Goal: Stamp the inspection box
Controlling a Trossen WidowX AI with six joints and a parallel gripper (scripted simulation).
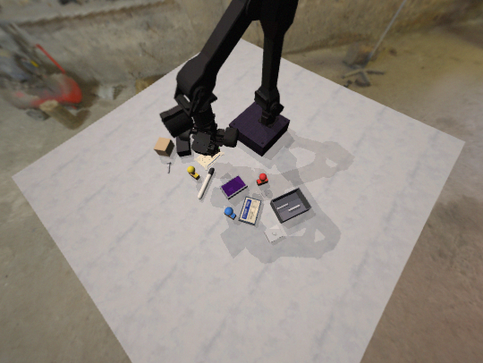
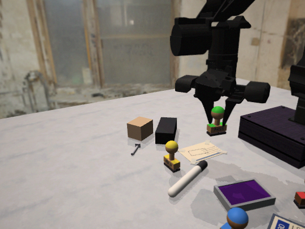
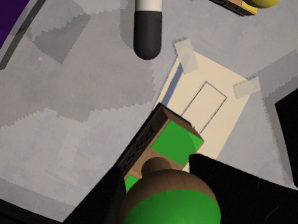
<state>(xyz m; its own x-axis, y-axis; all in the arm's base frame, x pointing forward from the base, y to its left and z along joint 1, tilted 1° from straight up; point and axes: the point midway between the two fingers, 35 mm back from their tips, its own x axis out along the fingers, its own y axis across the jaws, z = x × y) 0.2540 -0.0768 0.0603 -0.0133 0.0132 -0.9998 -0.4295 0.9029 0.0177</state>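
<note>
My gripper tip is now 120 mm to the right of the purple ink pad, 90 mm above it and 50 mm short of it. Round my gripper tip: PASS stamp: right at my gripper tip; white marker: 80 mm below, 80 mm ahead, 20 mm to the left; cream card: 100 mm below, 50 mm to the right.
</note>
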